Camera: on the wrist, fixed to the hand. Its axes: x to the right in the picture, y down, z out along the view.
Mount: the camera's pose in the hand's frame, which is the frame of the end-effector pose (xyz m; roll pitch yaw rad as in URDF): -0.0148 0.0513 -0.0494 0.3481 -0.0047 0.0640
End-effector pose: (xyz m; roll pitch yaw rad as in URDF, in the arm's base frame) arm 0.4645 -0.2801 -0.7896 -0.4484 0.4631 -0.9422
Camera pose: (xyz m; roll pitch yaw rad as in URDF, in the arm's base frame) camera 0.4592 -0.2307 -0.8427 -0.0693 0.4857 -0.8747
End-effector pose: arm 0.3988 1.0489 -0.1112 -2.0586 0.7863 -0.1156
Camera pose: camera 0.3650 0.9847 -0.1164 -1.7387 0.8447 -0.1545
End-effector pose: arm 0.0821 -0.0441 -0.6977 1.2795 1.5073 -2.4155
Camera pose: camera 0.0979 -0.1130 -0.6807 1.7371 1.4439 -2.3057
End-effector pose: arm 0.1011 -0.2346 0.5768 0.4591 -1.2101 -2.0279
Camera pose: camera 0.1554 -0.2780 0.5553 0.6473 -1.2383 -1.8578
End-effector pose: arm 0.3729 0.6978 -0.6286 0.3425 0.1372 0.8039
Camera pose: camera 0.3132 0.7294 -0.6556 0.6981 0.1111 0.8630
